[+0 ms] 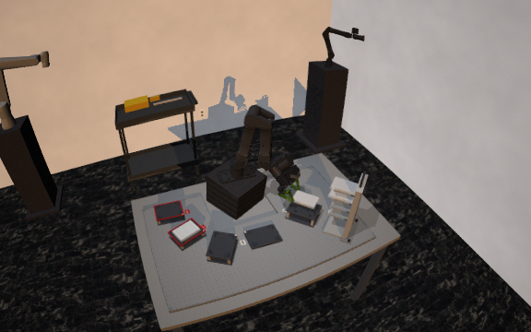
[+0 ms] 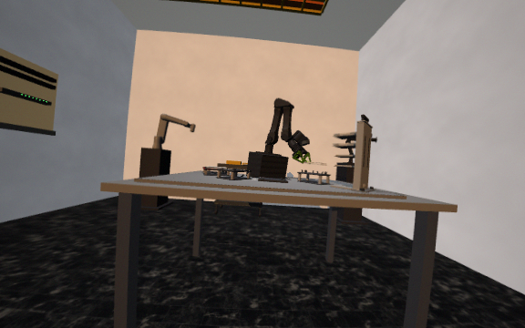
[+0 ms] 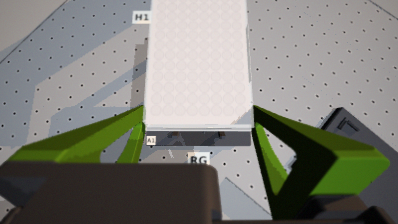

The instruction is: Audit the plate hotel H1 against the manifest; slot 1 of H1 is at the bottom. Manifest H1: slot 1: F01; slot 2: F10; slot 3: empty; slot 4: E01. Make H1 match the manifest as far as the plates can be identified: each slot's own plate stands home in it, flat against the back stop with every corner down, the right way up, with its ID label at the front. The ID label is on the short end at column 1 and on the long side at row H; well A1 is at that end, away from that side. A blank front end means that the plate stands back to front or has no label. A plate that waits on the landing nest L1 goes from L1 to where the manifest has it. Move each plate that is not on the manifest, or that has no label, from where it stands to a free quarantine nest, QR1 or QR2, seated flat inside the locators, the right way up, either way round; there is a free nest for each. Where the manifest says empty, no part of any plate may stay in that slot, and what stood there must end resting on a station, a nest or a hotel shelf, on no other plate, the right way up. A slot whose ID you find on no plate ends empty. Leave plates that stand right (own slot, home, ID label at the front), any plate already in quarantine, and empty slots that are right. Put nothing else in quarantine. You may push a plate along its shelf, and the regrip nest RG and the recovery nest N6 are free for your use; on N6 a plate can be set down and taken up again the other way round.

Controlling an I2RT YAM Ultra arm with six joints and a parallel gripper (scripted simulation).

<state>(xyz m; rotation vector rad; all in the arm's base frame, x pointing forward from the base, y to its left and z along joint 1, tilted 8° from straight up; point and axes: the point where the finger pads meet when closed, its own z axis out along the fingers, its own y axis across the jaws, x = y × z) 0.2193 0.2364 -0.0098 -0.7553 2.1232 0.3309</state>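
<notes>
The white plate lies 4 cm ahead of my hand and 3 cm to the left of it. Round my hand: A1 mark 7 cm below, 5 cm behind, 3 cm to the left; dark regrip nest 7 cm below, 5 cm ahead, 4 cm to the left; RG tag 13 cm below, 4 cm behind, 3 cm to the right.
</notes>
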